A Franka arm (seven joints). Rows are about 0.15 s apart.
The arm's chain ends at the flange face. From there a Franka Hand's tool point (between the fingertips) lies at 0.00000 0.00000 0.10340 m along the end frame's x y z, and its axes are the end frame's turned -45 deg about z.
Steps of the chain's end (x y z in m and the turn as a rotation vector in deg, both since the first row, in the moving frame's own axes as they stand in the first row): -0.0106, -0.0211, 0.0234, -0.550, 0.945, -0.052; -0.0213, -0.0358, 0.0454, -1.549, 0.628, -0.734; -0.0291, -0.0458, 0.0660, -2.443, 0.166, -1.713; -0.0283, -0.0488, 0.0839, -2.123, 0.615, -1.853; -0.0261, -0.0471, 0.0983, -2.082, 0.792, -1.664; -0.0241, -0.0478, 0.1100, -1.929, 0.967, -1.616
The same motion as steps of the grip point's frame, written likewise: 0.0079, -0.0205, 0.0234, -1.057, 0.279, -0.052; 0.0091, -0.0376, 0.0454, -1.539, -0.651, -0.734; 0.0090, -0.0496, 0.0659, -1.845, -1.610, -1.713; 0.0126, -0.0510, 0.0838, -1.936, -1.066, -1.853; 0.0133, -0.0481, 0.0982, -2.032, -0.912, -1.664; 0.0156, -0.0471, 0.1099, -2.048, -0.680, -1.616
